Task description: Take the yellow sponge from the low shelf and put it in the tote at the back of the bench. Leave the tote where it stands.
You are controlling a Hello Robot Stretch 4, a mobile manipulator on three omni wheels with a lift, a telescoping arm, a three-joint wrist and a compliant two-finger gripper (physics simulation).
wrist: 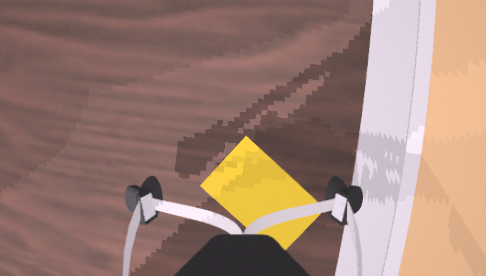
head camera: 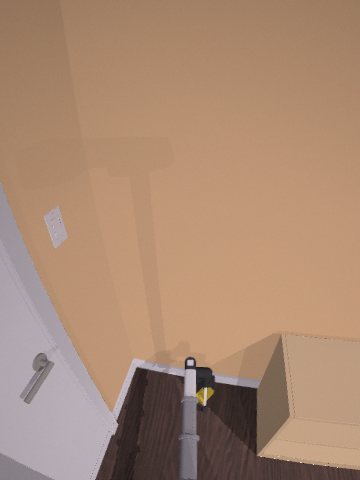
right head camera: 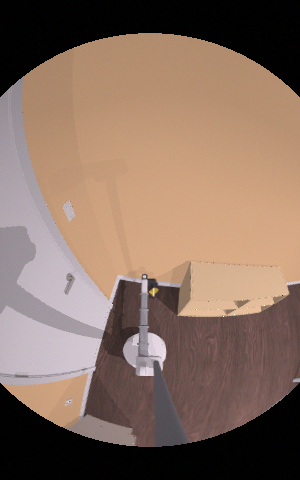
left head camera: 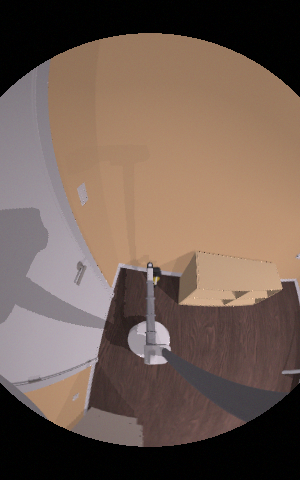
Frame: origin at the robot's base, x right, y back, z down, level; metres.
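Seen in the pictures: gripper, fingertip midpoint: (wrist: 243, 192) (left head camera: 154, 280).
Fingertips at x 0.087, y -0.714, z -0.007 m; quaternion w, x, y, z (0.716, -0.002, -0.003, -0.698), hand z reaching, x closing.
A point is followed by its place in that frame.
The yellow sponge (head camera: 210, 394) @[x 0.125, y -0.724, z -0.011 m] (left head camera: 155, 282) (right head camera: 156, 291) @[x 0.117, y -0.713, z -0.010 m] (wrist: 260, 185) @[x 0.078, y -0.730, z -0.017 m] lies flat on the dark wood floor near the wall's white baseboard, turned diagonally in the wrist view. My gripper (head camera: 204, 408) (wrist: 243, 192) @[x 0.087, y -0.714, z -0.007 m] is open, pointing down over the sponge. In the wrist view the sponge shows between the two spread fingers, partly behind the right finger's strip and the black gripper body; neither fingertip pad touches it. The exact height of the fingertips above the floor is hard to tell. The tote does not show in these views.
A light wooden cabinet (head camera: 325, 375) @[x 0.557, y -0.552, z -0.582 m] (left head camera: 235, 272) @[x 0.818, y -0.509, z -0.582 m] (right head camera: 235, 282) @[x 0.820, y -0.491, z -0.582 m] with open compartments stands right of the gripper against the orange wall. The white baseboard (wrist: 395, 90) @[x -0.004, y -0.849, z -0.035 m] runs close past the right fingertip. A grey door (head camera: 30, 320) @[x -0.435, y -0.459, z -1.031 m] stands at the left. My round white base (left head camera: 136, 340) @[x -0.115, y 0.012, z -0.187 m] (right head camera: 131, 351) @[x -0.117, y 0.013, z -0.187 m] is behind.
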